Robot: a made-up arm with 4 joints.
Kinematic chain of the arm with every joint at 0, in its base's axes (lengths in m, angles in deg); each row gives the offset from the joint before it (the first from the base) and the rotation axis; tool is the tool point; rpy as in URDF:
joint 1: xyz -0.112 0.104 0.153 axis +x
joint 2: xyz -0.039 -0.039 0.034 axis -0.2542 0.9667 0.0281
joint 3: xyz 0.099 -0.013 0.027 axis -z
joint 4: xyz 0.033 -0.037 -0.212 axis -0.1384 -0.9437 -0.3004
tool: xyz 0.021 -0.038 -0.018 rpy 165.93 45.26 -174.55
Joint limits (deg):
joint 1: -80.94..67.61
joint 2: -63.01..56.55
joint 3: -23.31..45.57
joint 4: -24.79..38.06
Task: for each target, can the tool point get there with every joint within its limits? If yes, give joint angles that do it. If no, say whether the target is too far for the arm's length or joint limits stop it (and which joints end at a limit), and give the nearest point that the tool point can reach.
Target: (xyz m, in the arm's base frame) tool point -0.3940 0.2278 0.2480
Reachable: no: joint limits stop it (at a limit: joint 1, joint 2, joint 3, joint 4) | nearest point -0.2410 -0.0354 0.3237 | short by 0.314 m
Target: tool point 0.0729 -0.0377 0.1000
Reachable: yes | joints -29.03 -18.51 -13.95 -5.80
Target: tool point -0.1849 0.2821 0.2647
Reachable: no: joint limits stop it (at a limit: joint 1, joint 2, joint 3, joint 4) | nearest point 0.1045 0.1749 0.2571 | short by 0.309 m
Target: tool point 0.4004 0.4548 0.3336
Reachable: no: too far | nearest point 0.1171 0.1711 0.2485 | short by 0.410 m
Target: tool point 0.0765 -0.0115 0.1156
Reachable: yes | joints 11.17 -53.30 24.75 28.70
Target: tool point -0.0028 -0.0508 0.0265
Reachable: yes | joints -7.13 -6.81 17.13 25.69
